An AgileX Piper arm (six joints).
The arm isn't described. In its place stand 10 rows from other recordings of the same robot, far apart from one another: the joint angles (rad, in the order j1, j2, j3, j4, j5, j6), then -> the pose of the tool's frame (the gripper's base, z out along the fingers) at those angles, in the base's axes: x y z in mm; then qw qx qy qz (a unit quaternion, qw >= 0).
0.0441 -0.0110 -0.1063 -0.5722 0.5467 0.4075 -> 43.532 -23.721 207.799 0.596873 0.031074 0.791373 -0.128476
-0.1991 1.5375 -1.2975 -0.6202 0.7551 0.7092 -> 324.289 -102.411 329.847 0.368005 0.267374 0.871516 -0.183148
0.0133 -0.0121 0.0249 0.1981 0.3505 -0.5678 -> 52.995 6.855 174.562 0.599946 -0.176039 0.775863 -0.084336
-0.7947 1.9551 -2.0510 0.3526 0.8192 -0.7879 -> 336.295 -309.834 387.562 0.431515 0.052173 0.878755 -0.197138
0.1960 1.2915 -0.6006 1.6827 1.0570 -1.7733 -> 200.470 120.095 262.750 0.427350 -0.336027 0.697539 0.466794
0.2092 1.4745 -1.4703 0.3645 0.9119 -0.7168 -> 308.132 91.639 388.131 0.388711 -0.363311 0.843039 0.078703
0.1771 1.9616 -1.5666 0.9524 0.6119 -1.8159 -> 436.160 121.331 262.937 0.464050 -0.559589 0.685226 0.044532
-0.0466 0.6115 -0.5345 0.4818 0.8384 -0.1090 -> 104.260 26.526 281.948 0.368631 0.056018 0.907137 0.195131
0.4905 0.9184 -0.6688 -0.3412 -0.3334 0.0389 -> 171.410 102.835 365.793 0.750291 -0.284252 0.586023 0.113315
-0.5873 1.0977 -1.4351 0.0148 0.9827 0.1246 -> 169.037 -111.174 467.126 0.473745 0.305312 0.819469 -0.104022
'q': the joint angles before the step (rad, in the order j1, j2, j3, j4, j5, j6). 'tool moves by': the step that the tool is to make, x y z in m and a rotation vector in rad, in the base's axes. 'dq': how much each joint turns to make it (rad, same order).
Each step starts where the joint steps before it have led.
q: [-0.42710, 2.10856, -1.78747, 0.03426, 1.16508, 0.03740]
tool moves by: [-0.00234, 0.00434, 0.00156, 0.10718, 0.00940, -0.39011]
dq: [0.00000, -0.00444, -0.00002, 0.03457, 0.03930, 0.38912]
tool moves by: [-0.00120, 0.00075, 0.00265, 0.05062, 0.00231, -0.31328]
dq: [0.00000, -0.00626, -0.00001, 0.00197, 0.00870, 0.31704]
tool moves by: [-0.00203, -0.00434, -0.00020, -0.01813, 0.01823, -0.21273]
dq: [-0.00001, -0.00002, 0.00004, -0.05622, -0.00002, 0.22741]
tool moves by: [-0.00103, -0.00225, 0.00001, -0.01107, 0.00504, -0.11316]
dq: [0.00002, -0.00003, 0.00001, -0.02911, 0.00002, 0.12071]
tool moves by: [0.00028, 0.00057, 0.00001, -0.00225, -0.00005, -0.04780]
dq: [0.00330, 0.00004, -0.00006, -0.00947, 0.00001, 0.05369]
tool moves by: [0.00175, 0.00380, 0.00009, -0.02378, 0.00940, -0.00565]
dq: [0.01543, -0.00003, 0.00008, -0.03006, -0.00004, 0.02800]
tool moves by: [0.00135, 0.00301, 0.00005, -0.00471, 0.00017, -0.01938]
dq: [0.00925, 0.00001, -0.00004, -0.00877, 0.00003, 0.03090]
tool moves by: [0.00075, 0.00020, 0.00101, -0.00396, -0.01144, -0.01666]
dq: [0.00145, -0.00201, -0.00003, -0.00210, -0.00890, 0.01935]
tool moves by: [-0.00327, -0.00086, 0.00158, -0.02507, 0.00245, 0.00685]
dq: [0.00002, -0.01431, 0.01895, -0.02483, -0.01216, -0.00042]
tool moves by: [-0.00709, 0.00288, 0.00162, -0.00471, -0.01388, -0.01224]
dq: [-0.00001, -0.03554, 0.05379, -0.00223, -0.03168, 0.01580]
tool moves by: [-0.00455, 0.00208, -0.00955, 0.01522, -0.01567, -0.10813]
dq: [-0.00001, -0.01218, 0.05862, 0.00001, -0.04568, 0.11415]
